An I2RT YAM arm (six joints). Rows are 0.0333 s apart.
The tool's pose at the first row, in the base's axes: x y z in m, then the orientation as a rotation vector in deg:
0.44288 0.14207 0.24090 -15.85 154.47 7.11
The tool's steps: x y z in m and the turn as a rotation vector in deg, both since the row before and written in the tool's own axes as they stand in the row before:
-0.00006 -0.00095 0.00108 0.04 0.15 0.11
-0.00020 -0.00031 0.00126 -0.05 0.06 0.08
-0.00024 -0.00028 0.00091 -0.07 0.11 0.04
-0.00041 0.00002 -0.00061 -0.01 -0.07 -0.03
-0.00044 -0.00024 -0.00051 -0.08 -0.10 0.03
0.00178 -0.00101 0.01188 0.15 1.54 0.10
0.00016 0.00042 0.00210 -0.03 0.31 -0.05
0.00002 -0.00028 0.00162 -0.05 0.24 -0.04
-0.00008 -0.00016 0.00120 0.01 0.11 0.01
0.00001 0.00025 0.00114 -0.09 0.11 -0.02
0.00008 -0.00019 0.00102 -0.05 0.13 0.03
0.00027 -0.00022 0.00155 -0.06 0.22 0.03
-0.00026 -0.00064 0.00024 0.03 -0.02 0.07
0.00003 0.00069 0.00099 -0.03 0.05 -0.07
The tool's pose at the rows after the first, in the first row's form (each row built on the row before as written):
0.44357 0.14129 0.23991 -15.71 154.64 7.07
0.44432 0.14118 0.23884 -15.63 154.71 7.15
0.44496 0.14106 0.23810 -15.61 154.83 7.25
0.44508 0.14107 0.23883 -15.64 154.76 7.26
0.44532 0.14084 0.23947 -15.61 154.67 7.39
0.44871 0.14111 0.22790 -15.64 156.21 7.06
0.44927 0.14175 0.22593 -15.76 156.51 7.05
0.44991 0.14167 0.22442 -15.86 156.74 7.08
0.45046 0.14168 0.22334 -15.86 156.85 7.06
0.45082 0.14206 0.22230 -15.93 156.96 7.17
0.45116 0.14199 0.22132 -15.92 157.09 7.23
0.45152 0.14192 0.21977 -15.93 157.31 7.30
0.45198 0.14137 0.21961 -15.82 157.30 7.28
0.45216 0.14216 0.21872 -15.93 157.34 7.30

